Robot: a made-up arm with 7 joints.
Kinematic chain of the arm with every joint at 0, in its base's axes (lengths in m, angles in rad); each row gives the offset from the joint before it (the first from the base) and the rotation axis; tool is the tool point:
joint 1: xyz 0 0 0 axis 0 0.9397 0.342
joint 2: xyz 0 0 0 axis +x
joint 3: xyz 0 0 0 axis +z
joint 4: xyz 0.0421 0 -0.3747 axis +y
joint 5: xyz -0.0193 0 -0.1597 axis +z
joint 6: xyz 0 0 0 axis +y
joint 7: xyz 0 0 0 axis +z
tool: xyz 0 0 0
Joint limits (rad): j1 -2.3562..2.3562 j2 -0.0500..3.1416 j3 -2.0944..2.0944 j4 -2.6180..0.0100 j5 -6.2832..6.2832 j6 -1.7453..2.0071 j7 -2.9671..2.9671
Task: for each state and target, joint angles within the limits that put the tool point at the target. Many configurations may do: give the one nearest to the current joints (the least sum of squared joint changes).
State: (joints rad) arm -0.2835 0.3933 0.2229 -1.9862 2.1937 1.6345 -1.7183
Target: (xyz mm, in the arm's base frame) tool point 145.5 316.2 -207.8
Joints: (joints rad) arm 0.0910 0.7259 0.5421 -1.8336 2.1937 1.6345 -1.7183
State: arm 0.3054 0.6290 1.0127 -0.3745 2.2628 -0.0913 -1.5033
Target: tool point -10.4 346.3 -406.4
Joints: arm 0.1342 0.5497 0.9751 -0.4949 2.2628 -0.0913 -1.5033
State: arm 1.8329 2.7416 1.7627 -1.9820 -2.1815 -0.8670 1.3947
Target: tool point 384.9 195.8 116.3
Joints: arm 1.6239 2.5149 1.8880 -1.5363 -2.1815 -0.8670 1.3947
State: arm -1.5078 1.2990 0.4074 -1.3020 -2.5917 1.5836 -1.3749
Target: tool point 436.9 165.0 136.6
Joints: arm -1.3137 0.7348 0.1905 -1.2007 -2.5917 1.5836 -1.3749
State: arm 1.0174 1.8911 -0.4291 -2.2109 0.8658 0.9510 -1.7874
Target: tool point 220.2 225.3 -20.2
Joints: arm 1.2307 2.6223 0.0102 -2.4019 0.8658 0.9510 -1.7874
